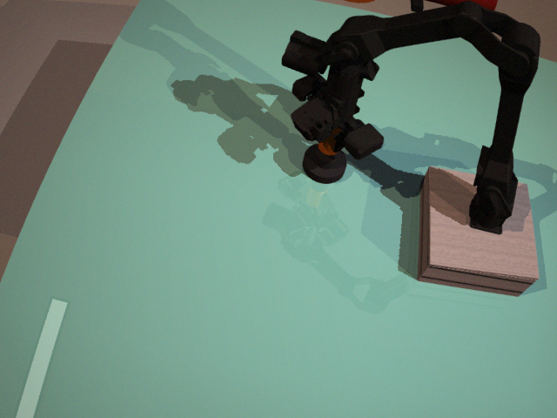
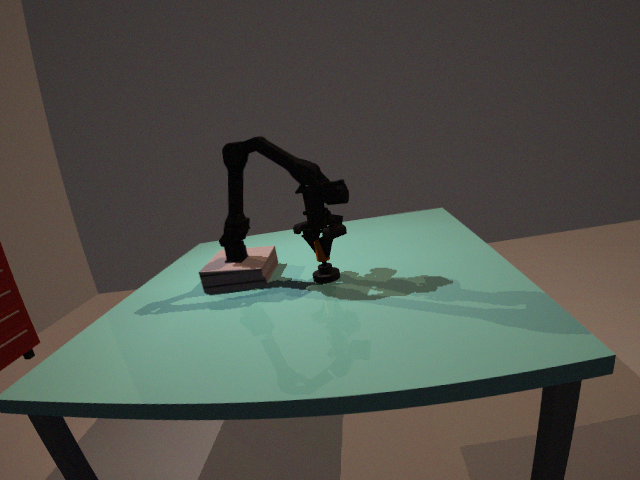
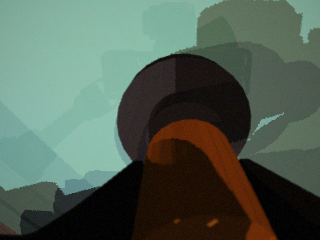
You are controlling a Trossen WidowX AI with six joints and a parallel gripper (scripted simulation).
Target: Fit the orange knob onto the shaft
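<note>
The orange knob lies 2 cm above my gripper tip. From my gripper tip the other things lie so: dark round pedestal 4 cm below.
</note>
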